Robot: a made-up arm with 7 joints. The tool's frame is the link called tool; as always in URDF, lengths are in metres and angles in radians. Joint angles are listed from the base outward. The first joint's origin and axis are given. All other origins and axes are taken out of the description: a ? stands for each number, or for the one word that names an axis. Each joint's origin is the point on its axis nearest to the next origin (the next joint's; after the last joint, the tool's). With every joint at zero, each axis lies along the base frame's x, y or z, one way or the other. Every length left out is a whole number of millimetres.
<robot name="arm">
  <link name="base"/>
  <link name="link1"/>
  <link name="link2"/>
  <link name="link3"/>
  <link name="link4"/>
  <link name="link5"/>
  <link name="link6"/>
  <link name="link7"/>
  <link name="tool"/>
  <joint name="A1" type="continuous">
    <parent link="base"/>
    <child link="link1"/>
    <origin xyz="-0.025 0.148 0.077" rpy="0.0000 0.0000 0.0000"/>
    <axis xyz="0 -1 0"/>
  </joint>
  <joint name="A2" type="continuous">
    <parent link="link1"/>
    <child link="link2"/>
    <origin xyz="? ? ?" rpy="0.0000 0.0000 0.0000"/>
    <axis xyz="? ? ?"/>
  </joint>
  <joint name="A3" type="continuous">
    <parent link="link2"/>
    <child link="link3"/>
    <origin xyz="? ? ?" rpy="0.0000 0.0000 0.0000"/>
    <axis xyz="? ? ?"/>
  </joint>
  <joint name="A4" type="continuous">
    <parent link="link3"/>
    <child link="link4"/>
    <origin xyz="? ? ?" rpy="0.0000 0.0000 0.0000"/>
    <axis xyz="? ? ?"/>
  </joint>
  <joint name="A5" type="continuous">
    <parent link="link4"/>
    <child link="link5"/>
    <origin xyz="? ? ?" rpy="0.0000 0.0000 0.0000"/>
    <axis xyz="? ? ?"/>
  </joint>
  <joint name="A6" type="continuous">
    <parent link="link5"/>
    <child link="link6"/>
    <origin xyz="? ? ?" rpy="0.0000 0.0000 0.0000"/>
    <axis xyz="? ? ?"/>
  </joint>
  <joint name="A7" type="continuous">
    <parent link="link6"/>
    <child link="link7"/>
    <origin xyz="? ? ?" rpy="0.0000 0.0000 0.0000"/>
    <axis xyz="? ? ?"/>
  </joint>
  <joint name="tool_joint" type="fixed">
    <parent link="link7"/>
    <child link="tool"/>
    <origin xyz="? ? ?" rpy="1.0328 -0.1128 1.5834"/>
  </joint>
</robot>
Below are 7 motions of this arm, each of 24 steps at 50 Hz.
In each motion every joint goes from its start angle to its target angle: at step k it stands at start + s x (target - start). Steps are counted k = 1, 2, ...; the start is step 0. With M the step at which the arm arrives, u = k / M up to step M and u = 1 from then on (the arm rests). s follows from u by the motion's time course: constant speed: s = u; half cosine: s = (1 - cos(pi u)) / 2; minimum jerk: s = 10 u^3 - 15 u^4 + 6 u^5.
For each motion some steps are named. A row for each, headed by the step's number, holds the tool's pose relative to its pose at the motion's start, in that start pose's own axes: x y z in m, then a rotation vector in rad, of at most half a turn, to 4 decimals.
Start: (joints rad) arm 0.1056 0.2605 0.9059 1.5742 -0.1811 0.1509 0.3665
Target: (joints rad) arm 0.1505 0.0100 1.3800 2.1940 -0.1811 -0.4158 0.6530
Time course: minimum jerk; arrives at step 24
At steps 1, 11, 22, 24:
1: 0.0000 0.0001 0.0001 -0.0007 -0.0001 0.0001
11: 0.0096 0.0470 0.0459 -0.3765 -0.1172 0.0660
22: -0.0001 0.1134 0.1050 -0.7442 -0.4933 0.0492
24: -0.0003 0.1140 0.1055 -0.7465 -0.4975 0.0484

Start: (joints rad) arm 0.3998 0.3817 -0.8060 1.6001 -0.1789 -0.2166 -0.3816
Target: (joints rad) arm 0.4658 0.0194 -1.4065 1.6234 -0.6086 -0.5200 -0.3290
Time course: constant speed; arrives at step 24
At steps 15, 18, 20, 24:
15: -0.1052 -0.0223 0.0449 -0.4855 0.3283 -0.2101
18: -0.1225 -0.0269 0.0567 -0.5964 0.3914 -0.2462
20: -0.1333 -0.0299 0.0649 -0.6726 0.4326 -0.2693
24: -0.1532 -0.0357 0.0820 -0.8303 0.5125 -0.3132

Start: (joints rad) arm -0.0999 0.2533 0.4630 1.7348 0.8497 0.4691 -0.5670
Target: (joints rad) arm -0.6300 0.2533 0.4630 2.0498 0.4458 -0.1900 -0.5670
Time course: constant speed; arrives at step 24
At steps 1, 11, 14, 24:
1: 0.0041 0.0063 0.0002 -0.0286 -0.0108 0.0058
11: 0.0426 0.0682 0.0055 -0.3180 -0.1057 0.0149
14: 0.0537 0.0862 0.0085 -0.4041 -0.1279 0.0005
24: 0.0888 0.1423 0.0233 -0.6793 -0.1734 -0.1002

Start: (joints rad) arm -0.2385 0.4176 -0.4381 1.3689 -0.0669 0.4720 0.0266
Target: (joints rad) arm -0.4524 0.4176 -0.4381 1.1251 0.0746 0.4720 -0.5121
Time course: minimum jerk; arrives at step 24
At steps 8, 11, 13, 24:
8: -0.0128 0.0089 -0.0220 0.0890 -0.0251 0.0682
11: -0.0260 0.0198 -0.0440 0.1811 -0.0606 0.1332
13: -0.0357 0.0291 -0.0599 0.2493 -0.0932 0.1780
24: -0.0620 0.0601 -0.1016 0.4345 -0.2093 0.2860

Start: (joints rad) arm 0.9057 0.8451 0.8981 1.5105 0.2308 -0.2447 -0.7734
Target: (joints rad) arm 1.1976 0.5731 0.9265 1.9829 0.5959 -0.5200 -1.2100
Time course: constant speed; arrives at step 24
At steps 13, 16, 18, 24:
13: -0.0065 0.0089 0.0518 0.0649 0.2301 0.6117
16: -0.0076 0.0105 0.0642 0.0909 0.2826 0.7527
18: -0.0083 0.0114 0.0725 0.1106 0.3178 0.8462
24: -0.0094 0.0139 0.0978 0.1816 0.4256 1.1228

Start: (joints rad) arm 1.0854 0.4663 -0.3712 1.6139 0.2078 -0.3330 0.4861
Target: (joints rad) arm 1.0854 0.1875 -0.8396 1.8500 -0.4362 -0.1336 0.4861
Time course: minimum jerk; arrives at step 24
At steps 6, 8, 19, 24:
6: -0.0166 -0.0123 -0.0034 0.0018 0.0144 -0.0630
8: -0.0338 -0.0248 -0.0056 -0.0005 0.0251 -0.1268
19: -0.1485 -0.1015 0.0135 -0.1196 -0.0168 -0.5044
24: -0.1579 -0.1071 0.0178 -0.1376 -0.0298 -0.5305

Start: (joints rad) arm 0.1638 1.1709 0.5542 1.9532 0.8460 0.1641 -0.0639
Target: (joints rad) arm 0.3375 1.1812 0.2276 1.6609 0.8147 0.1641 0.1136
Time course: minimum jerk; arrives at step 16
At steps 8, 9, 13, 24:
8: 0.0076 -0.0087 -0.0408 0.1355 0.0355 -0.0451
9: 0.0091 -0.0102 -0.0501 0.1672 0.0433 -0.0565
13: 0.0131 -0.0134 -0.0768 0.2591 0.0649 -0.0911
24: 0.0136 -0.0137 -0.0806 0.2726 0.0679 -0.0963

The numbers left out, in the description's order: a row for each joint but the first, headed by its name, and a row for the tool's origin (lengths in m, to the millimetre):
A2: xyz 0.019 0.000 -0.017, axis 1 0 0
A3: xyz 0.000 -0.020 -0.332, axis 0 0 1
A4: xyz -0.006 0.016 0.000, axis 0 -1 0
A5: xyz 0.012 0.000 -0.248, axis 0 0 1
A6: xyz 0.012 0.007 0.000, axis 0 1 0
A7: xyz 0.040 0.000 0.020, axis -1 0 0
tool: xyz 0.000 0.000 0.025

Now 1 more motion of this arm.
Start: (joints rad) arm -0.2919 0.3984 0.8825 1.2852 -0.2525 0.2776 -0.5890
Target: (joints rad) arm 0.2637 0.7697 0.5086 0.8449 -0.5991 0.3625 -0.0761
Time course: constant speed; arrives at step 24
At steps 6, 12, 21, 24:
6: -0.0351 -0.0371 0.0292 -0.0679 0.0349 -0.1374
12: -0.0602 -0.0779 0.0599 -0.1317 0.0396 -0.2627
21: -0.0783 -0.1443 0.1035 -0.1978 -0.0056 -0.4263
24: -0.0791 -0.1674 0.1162 -0.2071 -0.0322 -0.4743

